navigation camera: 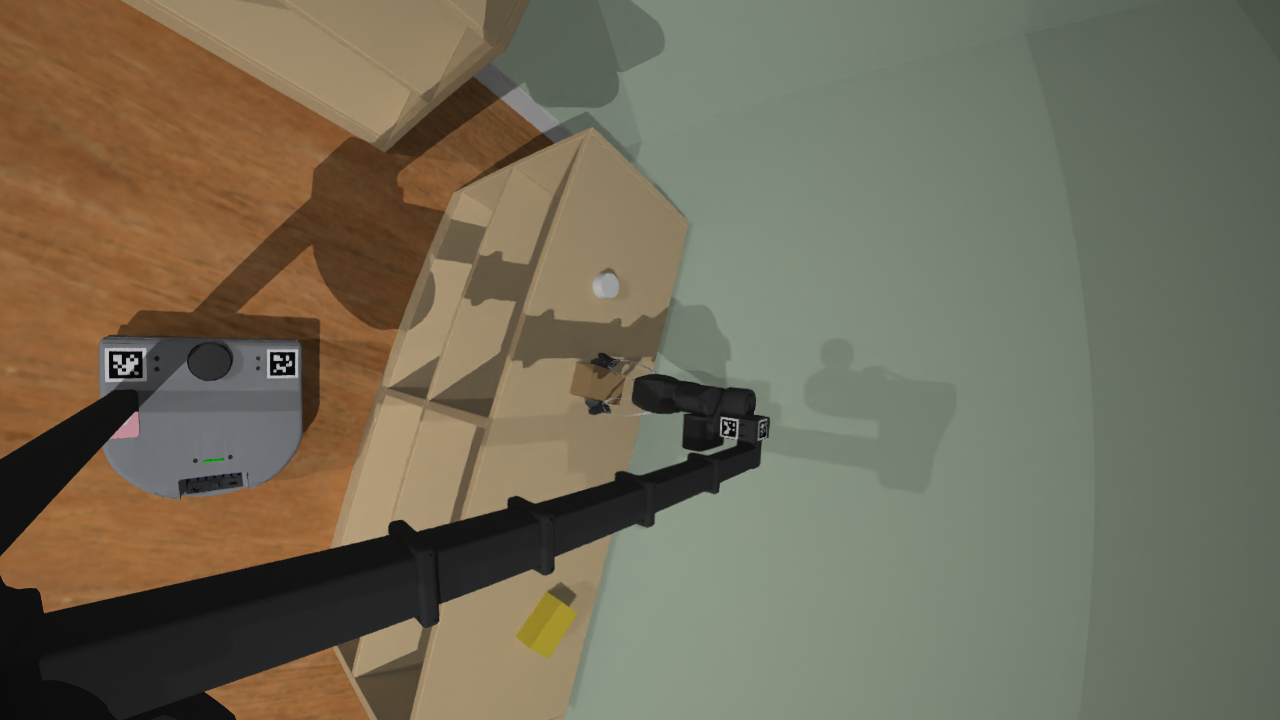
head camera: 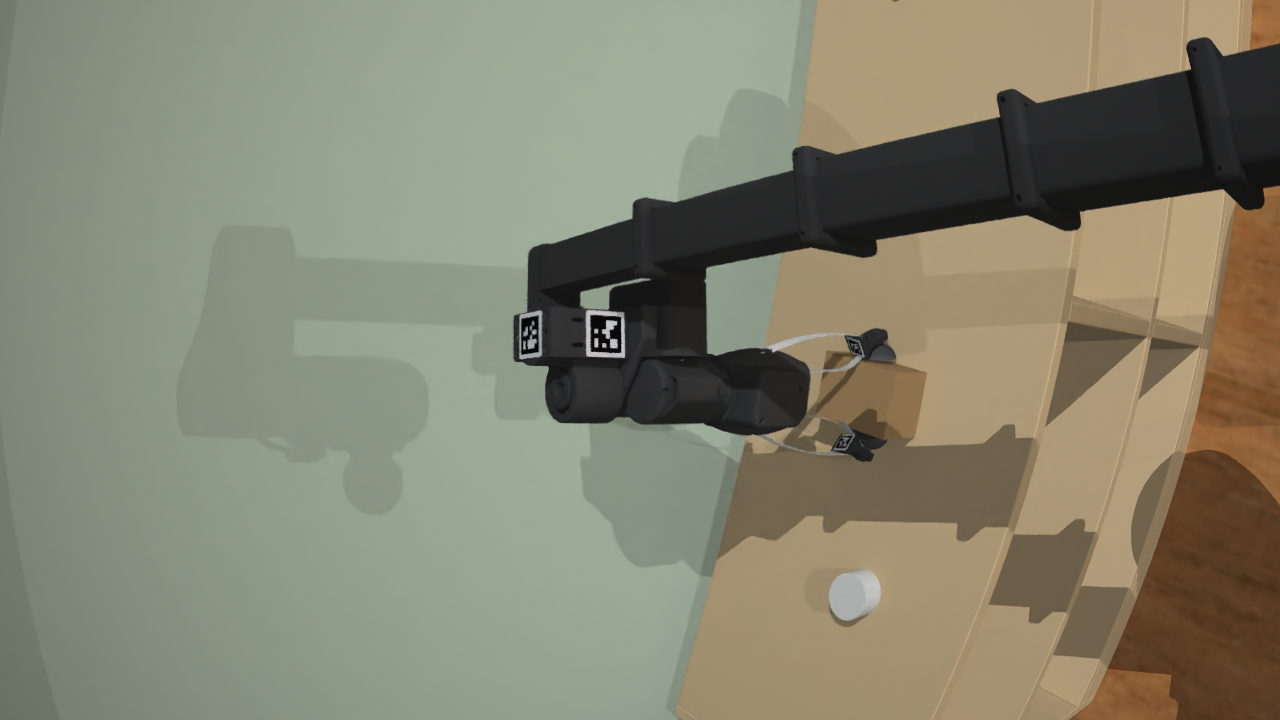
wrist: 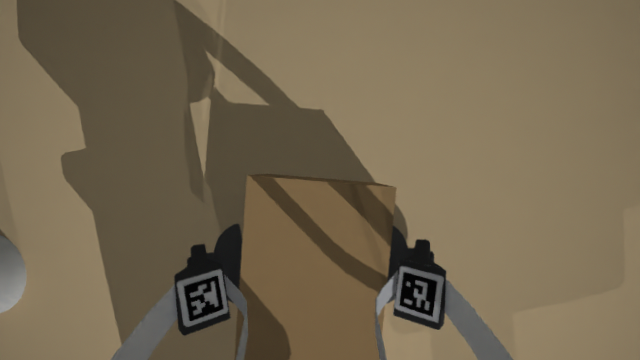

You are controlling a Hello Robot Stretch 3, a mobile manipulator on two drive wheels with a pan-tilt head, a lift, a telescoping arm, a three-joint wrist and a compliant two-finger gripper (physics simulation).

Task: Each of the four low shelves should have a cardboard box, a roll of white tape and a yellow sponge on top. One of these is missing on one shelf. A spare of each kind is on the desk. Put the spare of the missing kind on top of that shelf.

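Frame: origin at the robot's base, x ahead, y left, z up, level; millimetres.
Seen in the pictures: robot's base, origin of the base link: (navigation camera: pixel 210 359).
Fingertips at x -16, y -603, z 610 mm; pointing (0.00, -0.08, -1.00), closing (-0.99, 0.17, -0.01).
Note:
Pixels of each thing's top centre, then the offset from my fingertips to it. Level surfaces: height alone.
- cardboard box, middle of its top: (head camera: pixel 854 394) (navigation camera: pixel 607 385) dx -3, dy +5, dz +50 mm
- low shelf, its level: dz +0 mm
- white tape, middle of its top: (head camera: pixel 846 597) (navigation camera: pixel 610 285) dx +192, dy -19, dz +24 mm
- yellow sponge, middle of its top: (navigation camera: pixel 554 630) dx -464, dy +127, dz +45 mm
The cardboard box (head camera: pixel 886 394) (navigation camera: pixel 596 382) (wrist: pixel 320 240) stands upright on or very close over the top of a low shelf (head camera: pixel 787 658) (navigation camera: pixel 617 197) (wrist: pixel 500 100); the exact contact below is hidden. My gripper (head camera: pixel 870 395) (navigation camera: pixel 602 385) (wrist: pixel 308 250) has one fingertip against each side of the box, so it is shut on it, though lightly. A roll of white tape (head camera: pixel 854 594) (navigation camera: pixel 605 285) (wrist: pixel 9 275) stands on the same shelf, on one side of the box. A yellow sponge (navigation camera: pixel 546 625) lies on this shelf beyond my arm. The desk does not show.
My telescoping arm (head camera: pixel 939 179) (navigation camera: pixel 313 577) reaches across over the shelf. The green wall (head camera: pixel 358 116) (navigation camera: pixel 939 268) runs along the shelf's back edge. Another low shelf (navigation camera: pixel 295 53) stands at the upper left in the navigation view. My grey base (navigation camera: pixel 211 429) is on the wooden floor.

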